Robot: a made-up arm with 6 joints. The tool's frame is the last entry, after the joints. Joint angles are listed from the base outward.
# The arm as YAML. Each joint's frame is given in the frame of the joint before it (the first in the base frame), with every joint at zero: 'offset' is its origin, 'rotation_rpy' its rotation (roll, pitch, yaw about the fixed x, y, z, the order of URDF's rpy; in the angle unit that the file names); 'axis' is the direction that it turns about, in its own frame. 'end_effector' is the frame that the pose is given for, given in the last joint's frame.
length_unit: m
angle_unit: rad
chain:
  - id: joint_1
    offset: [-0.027, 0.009, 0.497]
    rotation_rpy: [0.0, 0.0, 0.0]
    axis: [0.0, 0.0, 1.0]
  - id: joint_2
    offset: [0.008, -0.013, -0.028]
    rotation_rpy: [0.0, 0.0, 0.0]
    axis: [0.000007, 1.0, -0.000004]
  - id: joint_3
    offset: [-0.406, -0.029, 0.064]
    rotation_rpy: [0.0, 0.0, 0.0]
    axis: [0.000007, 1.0, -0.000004]
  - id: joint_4
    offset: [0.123, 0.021, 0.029]
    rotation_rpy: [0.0, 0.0, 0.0]
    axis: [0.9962, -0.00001, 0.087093]
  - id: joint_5
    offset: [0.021, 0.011, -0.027]
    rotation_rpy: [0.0, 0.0, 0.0]
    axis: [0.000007, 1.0, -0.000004]
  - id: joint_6
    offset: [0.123, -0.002, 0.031]
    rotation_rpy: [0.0, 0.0, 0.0]
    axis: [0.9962, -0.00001, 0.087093]
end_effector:
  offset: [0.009, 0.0, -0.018]
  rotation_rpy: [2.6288, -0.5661, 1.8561]
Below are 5 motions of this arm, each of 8 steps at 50 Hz.
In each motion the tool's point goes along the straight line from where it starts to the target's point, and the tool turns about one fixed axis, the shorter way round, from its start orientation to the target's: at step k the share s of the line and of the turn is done. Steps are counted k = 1, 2, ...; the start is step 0. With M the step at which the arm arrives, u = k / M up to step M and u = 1 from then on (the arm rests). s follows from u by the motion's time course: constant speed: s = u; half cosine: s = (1 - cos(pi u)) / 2; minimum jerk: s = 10 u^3 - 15 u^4 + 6 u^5.
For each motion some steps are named. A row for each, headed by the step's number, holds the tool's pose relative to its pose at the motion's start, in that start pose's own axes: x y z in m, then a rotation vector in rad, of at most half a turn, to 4 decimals.
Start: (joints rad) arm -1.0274 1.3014 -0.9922 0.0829 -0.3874 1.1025
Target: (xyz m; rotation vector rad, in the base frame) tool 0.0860 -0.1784 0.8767 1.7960 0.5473 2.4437
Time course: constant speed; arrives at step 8
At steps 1, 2, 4, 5, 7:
1: 0.0012 -0.0008 -0.0003 0.0002 -0.0053 -0.0061
2: 0.0023 -0.0017 -0.0007 0.0003 -0.0106 -0.0122
4: 0.0046 -0.0033 -0.0014 0.0007 -0.0212 -0.0244
5: 0.0058 -0.0041 -0.0017 0.0009 -0.0265 -0.0305
7: 0.0081 -0.0058 -0.0024 0.0012 -0.0371 -0.0427

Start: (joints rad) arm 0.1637 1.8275 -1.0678 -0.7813 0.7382 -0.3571
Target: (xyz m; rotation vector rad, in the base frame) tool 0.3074 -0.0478 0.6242 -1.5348 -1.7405 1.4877
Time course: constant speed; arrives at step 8
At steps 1, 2, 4, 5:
1: -0.0002 0.0021 0.0015 0.0066 0.0121 0.0014
2: -0.0004 0.0041 0.0030 0.0133 0.0241 0.0027
4: -0.0007 0.0082 0.0061 0.0265 0.0482 0.0054
5: -0.0009 0.0103 0.0076 0.0332 0.0603 0.0068

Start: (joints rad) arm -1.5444 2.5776 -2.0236 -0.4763 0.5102 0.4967
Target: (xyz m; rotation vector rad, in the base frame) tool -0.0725 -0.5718 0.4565 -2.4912 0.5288 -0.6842
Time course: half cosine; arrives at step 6
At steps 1, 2, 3, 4, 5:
1: -0.0009 -0.0004 -0.0006 0.0012 -0.0002 0.0016
2: -0.0033 -0.0013 -0.0023 0.0047 -0.0007 0.0061
3: -0.0066 -0.0026 -0.0046 0.0093 -0.0014 0.0123
4: -0.0099 -0.0039 -0.0069 0.0140 -0.0020 0.0184
5: -0.0123 -0.0049 -0.0086 0.0174 -0.0025 0.0229

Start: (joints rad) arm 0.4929 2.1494 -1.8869 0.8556 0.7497 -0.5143
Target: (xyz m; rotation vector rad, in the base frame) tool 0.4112 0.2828 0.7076 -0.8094 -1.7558 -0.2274
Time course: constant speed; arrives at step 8
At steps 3, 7, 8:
3: 0.0048 -0.0084 -0.0147 -0.0382 0.0302 -0.0142
7: 0.0112 -0.0195 -0.0343 -0.0892 0.0704 -0.0332
8: 0.0128 -0.0223 -0.0392 -0.1020 0.0805 -0.0379

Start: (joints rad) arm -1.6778 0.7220 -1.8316 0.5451 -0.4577 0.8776
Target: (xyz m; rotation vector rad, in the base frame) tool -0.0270 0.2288 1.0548 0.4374 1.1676 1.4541
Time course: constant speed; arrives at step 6
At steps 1, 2, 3, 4, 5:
1: 0.0000 0.0011 0.0001 0.0005 0.0093 -0.0042
2: 0.0001 0.0022 0.0002 0.0010 0.0186 -0.0085
3: 0.0001 0.0033 0.0003 0.0014 0.0279 -0.0127
4: 0.0001 0.0044 0.0003 0.0019 0.0371 -0.0169
5: 0.0002 0.0054 0.0004 0.0024 0.0464 -0.0211

